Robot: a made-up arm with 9 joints. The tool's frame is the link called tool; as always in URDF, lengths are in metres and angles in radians.
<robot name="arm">
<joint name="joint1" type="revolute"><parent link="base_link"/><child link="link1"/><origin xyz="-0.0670 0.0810 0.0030" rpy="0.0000 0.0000 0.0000"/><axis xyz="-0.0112 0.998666 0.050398"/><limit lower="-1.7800" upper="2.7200"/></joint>
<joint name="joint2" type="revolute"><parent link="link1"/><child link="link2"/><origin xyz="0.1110 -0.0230 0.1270" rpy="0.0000 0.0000 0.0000"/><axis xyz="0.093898 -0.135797 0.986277"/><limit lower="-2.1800" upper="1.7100"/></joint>
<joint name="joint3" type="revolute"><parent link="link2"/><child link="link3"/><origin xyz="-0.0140 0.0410 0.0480" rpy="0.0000 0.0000 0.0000"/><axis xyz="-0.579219 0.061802 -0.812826"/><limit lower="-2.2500" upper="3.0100"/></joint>
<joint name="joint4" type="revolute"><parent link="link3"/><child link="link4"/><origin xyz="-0.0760 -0.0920 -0.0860" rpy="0.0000 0.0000 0.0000"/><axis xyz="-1 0 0"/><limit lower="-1.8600" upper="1.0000"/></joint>
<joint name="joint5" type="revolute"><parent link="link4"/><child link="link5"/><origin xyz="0.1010 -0.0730 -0.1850" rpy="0.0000 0.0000 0.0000"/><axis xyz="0 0 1"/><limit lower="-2.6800" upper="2.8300"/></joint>
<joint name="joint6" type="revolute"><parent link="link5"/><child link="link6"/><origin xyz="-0.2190 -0.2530 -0.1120" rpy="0.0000 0.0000 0.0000"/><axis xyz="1 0 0"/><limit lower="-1.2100" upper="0.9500"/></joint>
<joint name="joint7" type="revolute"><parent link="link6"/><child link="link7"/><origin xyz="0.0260 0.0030 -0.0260" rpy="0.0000 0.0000 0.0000"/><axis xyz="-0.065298 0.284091 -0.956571"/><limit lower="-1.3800" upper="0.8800"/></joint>
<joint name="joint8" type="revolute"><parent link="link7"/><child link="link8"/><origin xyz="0.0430 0.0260 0.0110" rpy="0.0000 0.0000 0.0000"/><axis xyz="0 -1 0"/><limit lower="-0.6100" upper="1.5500"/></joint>
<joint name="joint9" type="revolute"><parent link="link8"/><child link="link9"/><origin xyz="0.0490 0.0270 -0.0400" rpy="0.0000 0.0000 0.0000"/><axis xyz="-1 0 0"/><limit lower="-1.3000" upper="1.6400"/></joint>
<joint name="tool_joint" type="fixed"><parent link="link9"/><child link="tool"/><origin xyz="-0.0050 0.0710 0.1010" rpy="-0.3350 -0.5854 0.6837"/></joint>
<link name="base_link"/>
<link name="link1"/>
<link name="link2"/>
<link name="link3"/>
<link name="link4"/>
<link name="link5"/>
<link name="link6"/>
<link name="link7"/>
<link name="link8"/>
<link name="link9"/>
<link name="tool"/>
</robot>
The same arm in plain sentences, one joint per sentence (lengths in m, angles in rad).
The arm has nine revolute joints in a row. What follows holds with every joint at zero, and every direction is one of the base frame's.
Joint 1 is mounted 0.067 m along -x and 0.081 m along +y and 0.003 m along +z from the base frame's origin and turns about the direction (-0.0112, 0.998666, 0.050398), from -1.78 to 2.72 rad.
Joint 2 is mounted 0.111 m along +x and 0.023 m along -y and 0.127 m along +z from joint 1 and turns about the direction (0.093898, -0.135797, 0.986277), from -2.18 to 1.71 rad.
Joint 3 is mounted 0.014 m along -x and 0.041 m along +y and 0.048 m along +z from joint 2 and turns about the direction (-0.579219, 0.061802, -0.812826), from -2.25 to 3.01 rad.
Joint 4 is mounted 0.076 m along -x and 0.092 m along -y and 0.086 m along -z from joint 3 and turns about -x, from -1.86 to 1 rad.
Joint 5 is mounted 0.101 m along +x and 0.073 m along -y and 0.185 m along -z from joint 4 and turns about +z, from -2.68 to 2.83 rad.
Joint 6 is mounted 0.219 m along -x and 0.253 m along -y and 0.112 m along -z from joint 5 and turns about +x, from -1.21 to 0.95 rad.
Joint 7 is mounted 0.026 m along +x and 0.003 m along +y and 0.026 m along -z from joint 6 and turns about the direction (-0.065298, 0.284091, -0.956571), from -1.38 to 0.88 rad.
Joint 8 is mounted 0.043 m along +x and 0.026 m along +y and 0.011 m along +z from joint 7 and turns about -y, from -0.61 to 1.55 rad.
Joint 9 is mounted 0.049 m along +x and 0.027 m along +y and 0.04 m along -z from joint 8 and turns about -x, from -1.3 to 1.64 rad.
The tool frame, which is the frame that the pose is given for, is mounted 0.005 m along -x and 0.071 m along +y and 0.101 m along +z from joint 9; its axes are the base frame's turned by roll -0.335, pitch -0.5854 and yaw 0.6837 rad (as in URDF: about the fixed x, then y, then z).

